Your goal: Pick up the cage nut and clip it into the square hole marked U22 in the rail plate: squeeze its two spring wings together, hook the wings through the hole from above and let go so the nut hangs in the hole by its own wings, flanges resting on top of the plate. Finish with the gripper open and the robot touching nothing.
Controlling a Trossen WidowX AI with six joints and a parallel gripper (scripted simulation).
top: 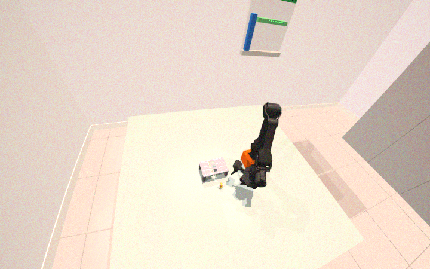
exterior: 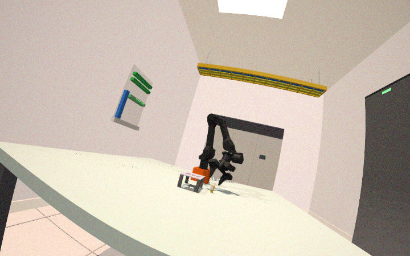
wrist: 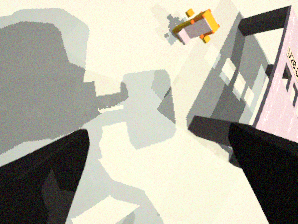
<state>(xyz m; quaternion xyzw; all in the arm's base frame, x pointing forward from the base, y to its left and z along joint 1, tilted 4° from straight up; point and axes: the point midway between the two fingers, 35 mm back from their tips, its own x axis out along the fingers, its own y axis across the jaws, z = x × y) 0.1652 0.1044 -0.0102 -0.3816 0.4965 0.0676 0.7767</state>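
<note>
Right now the cage nut is 90 mm ahead of my gripper tip and 30 mm below it.
</note>
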